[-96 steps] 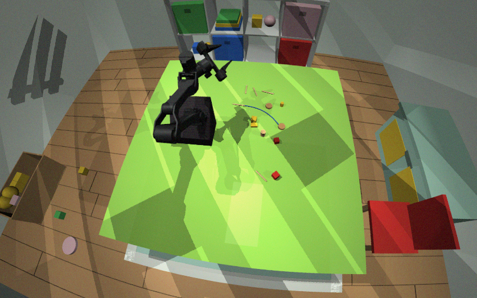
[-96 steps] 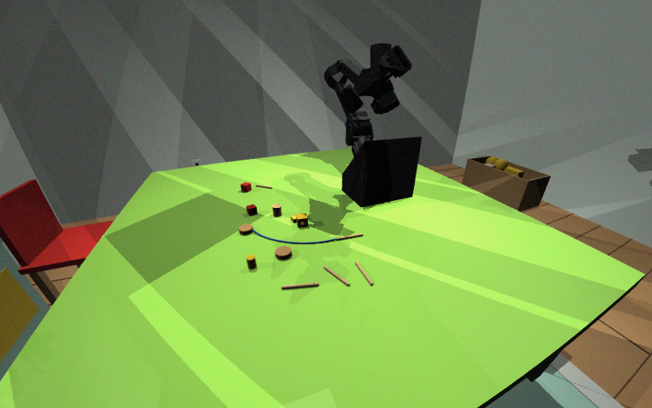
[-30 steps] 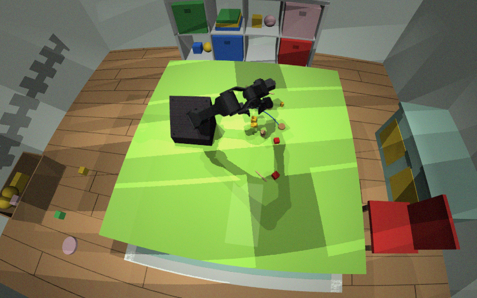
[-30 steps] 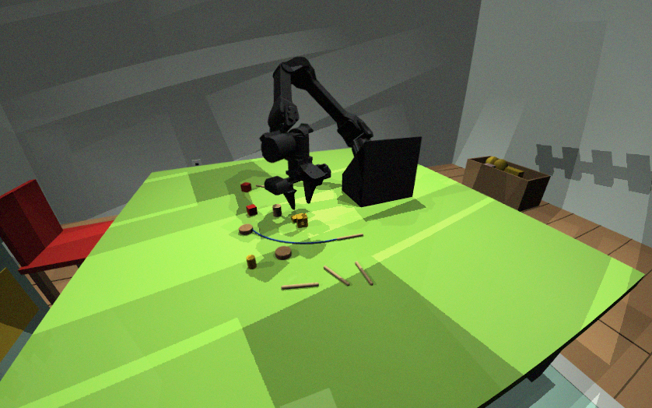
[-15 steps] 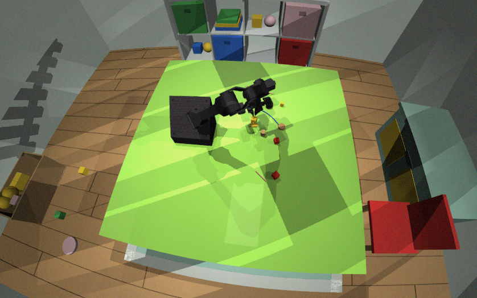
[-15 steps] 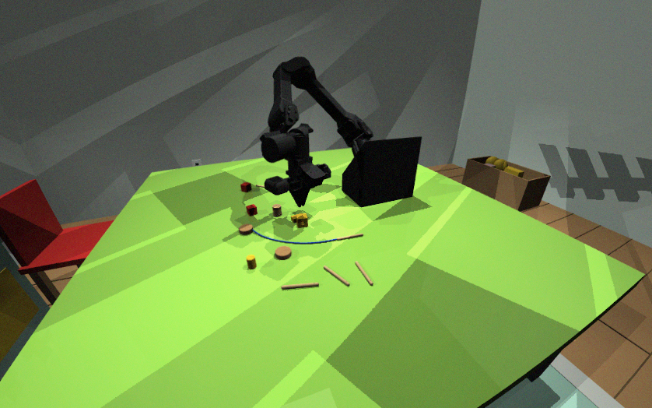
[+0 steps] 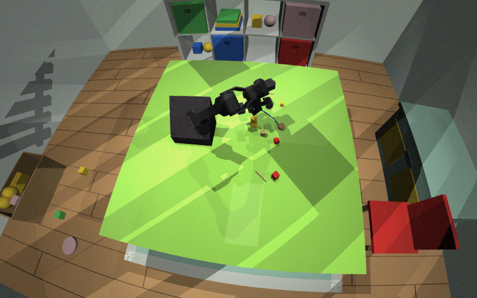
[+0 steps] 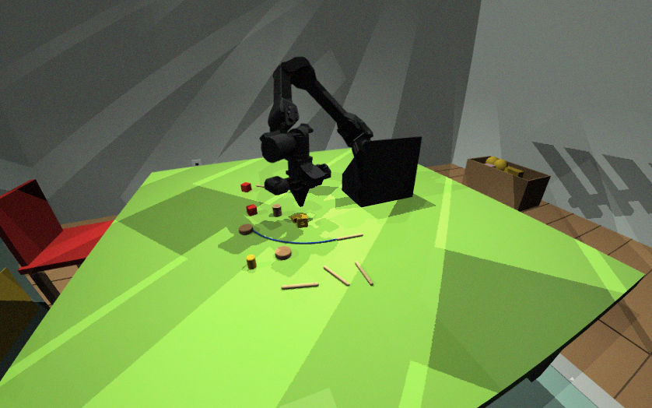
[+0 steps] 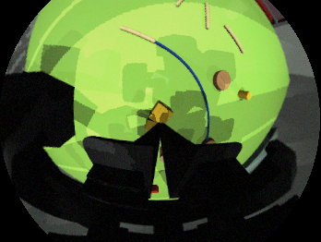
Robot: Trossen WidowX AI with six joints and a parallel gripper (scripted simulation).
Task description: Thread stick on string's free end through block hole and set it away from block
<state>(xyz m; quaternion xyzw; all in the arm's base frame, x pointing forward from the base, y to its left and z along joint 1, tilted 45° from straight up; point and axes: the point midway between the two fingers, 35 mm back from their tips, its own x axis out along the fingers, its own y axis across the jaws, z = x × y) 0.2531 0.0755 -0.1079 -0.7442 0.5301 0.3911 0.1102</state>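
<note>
Right now my gripper tip is 70 mm short of the brown cylinder, 80 mm to the left of it and 40 mm above it. From my gripper tip the other things lie so: yellow cylinder: 140 mm ahead, 150 mm to the left, 50 mm below; round wooden button: 160 mm ahead, 50 mm below; thin wooden stick: 100 mm behind, 100 mm to the left, 60 mm below.
</note>
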